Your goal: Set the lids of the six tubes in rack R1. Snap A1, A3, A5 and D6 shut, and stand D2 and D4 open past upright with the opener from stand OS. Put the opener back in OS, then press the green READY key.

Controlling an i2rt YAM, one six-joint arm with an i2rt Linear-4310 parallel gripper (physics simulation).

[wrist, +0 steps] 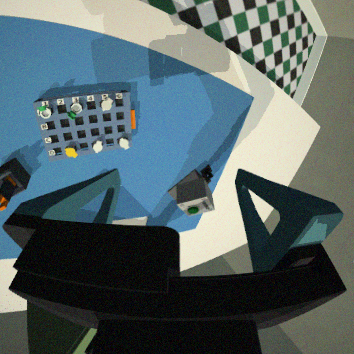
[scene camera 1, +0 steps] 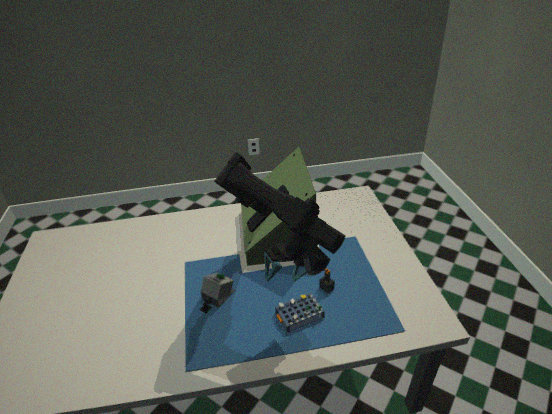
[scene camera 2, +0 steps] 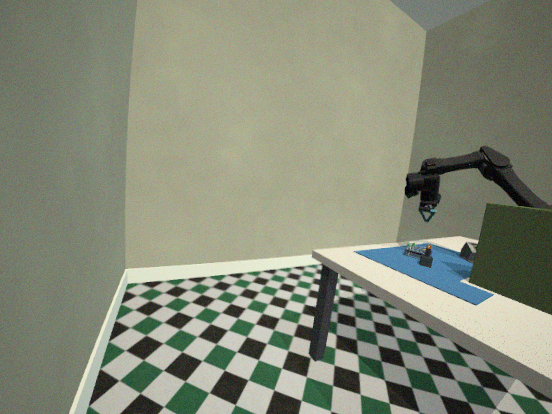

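Where they show: gripper, fingertip midpoint: point(wrist: 177, 174) point(scene camera 1: 279, 280) point(scene camera 2: 428, 216); arm's base, origin of the base link: point(scene camera 1: 268, 209) point(scene camera 2: 540, 249).
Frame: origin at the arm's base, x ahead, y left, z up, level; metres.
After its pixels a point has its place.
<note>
Rack R1 point(scene camera 1: 306, 323) {x 0.411, y 0.015, z -0.147 m} point(scene camera 2: 414, 253) {x 0.387, y 0.011, z -0.143 m} point(wrist: 66, 129) {x 0.368, y 0.033, z -0.119 m} stands on the blue mat. In the wrist view, tubes A1 point(wrist: 45, 113) {x 0.391, y 0.058, z -0.114 m} and A3 point(wrist: 76, 108) {x 0.398, y 0.019, z -0.114 m} show round mouths with green lid parts beside them. A5 point(wrist: 106, 104) {x 0.407, y -0.019, z -0.107 m}, D4 point(wrist: 97, 146) {x 0.347, y -0.010, z -0.107 m} and D6 point(wrist: 124, 143) {x 0.353, y -0.049, z -0.105 m} look white, D2 point(wrist: 71, 152) {x 0.339, y 0.027, z -0.107 m} yellow; their exact lid angles are unclear. The orange-topped opener point(scene camera 1: 327, 273) point(scene camera 2: 429, 247) stands in dark stand OS point(scene camera 1: 327, 285) {x 0.313, y 0.117, z -0.111 m} point(scene camera 2: 426, 261) {x 0.284, y 0.137, z -0.127 m} point(wrist: 18, 174) {x 0.299, y 0.110, z -0.123 m}. The green READY key point(scene camera 1: 220, 276) {x 0.208, y -0.213, z -0.078 m} point(wrist: 193, 210) {x 0.206, y -0.210, z -0.078 m} is on a grey box. My gripper point(scene camera 1: 284, 279) {x 0.383, y -0.055, z 0.035 m} point(scene camera 2: 426, 219) {x 0.383, y -0.055, z 0.035 m} point(wrist: 177, 174) {x 0.383, y -0.055, z 0.035 m} is open and empty, high above the mat.
The grey key box point(scene camera 1: 215, 290) {x 0.255, y -0.236, z -0.087 m} point(scene camera 2: 468, 251) {x 0.234, y -0.193, z -0.105 m} point(wrist: 194, 191) {x 0.249, y -0.209, z -0.094 m} stands near one side of the blue mat point(scene camera 1: 350, 320) {x 0.438, y 0.148, z -0.149 m} point(scene camera 2: 387, 255) {x 0.428, y 0.173, z -0.148 m} point(wrist: 165, 105) {x 0.411, y -0.126, z -0.149 m}. A large green sloped panel point(scene camera 1: 295, 175) {x -0.039, y 0.116, z 0.099 m} point(scene camera 2: 515, 255) {x 0.041, y 0.146, z -0.018 m} stands behind the mat on the white table point(scene camera 1: 100, 300) {x 0.134, y -0.623, z -0.151 m}.
</note>
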